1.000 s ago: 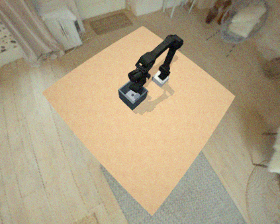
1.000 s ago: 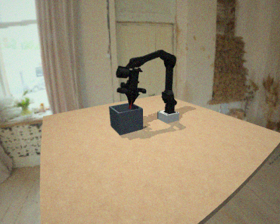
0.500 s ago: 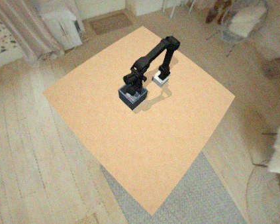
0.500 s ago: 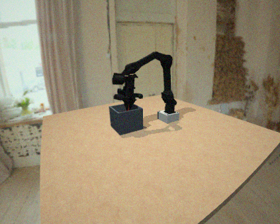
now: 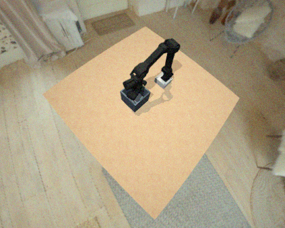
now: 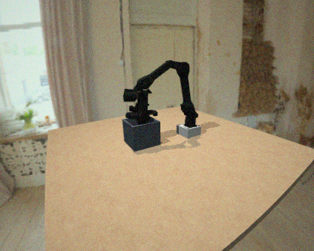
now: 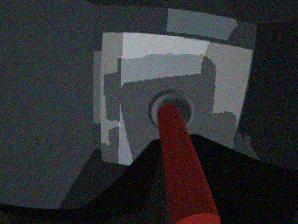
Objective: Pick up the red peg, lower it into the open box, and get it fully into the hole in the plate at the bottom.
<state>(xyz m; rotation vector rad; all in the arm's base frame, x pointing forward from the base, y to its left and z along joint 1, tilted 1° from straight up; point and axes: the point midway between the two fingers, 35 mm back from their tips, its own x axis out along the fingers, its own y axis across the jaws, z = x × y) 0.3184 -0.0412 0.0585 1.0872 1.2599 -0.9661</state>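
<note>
My gripper tip is 10 mm below the red peg. Also, from my gripper tip: light grey plate 10 mm to the right, 40 mm below.
</note>
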